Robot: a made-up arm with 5 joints.
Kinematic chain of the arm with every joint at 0, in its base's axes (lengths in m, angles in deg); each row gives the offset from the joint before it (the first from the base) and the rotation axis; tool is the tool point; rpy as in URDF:
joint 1: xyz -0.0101 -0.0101 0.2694 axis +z
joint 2: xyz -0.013 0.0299 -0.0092 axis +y
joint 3: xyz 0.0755 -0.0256 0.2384 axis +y
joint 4: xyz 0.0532 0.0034 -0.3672 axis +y
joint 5: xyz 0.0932 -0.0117 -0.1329 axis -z
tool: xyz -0.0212 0.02 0.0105 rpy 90 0 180
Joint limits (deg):
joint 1: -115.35..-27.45
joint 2: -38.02..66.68
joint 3: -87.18..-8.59
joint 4: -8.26..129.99
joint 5: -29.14..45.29
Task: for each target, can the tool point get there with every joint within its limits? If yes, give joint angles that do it. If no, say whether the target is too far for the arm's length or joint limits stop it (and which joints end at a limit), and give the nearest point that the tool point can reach.
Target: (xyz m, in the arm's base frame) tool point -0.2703 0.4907 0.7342
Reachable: no: joint limits stop it (at a limit: joint 2, joint 3, joint 5) | nearest point -0.0752 0.1151 0.1695 | short by 0.706 m
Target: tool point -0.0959 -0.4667 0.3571
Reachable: yes | joints -103.02 -19.80 -49.22 40.39 9.50
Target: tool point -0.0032 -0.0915 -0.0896
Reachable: yes | joints -91.90 55.84 -45.24 87.07 -15.47
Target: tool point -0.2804 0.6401 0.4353
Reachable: no: joint limits stop it (at a limit: joint 2, joint 3, joint 5) | nearest point -0.0796 0.1571 0.1249 | short by 0.608 m
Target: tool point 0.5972 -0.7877 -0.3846
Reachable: no: too far | nearest point 0.3316 -0.4476 -0.1063 | short by 0.513 m
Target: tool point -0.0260 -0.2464 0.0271
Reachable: yes | joints -99.03 19.87 -42.28 94.57 17.03
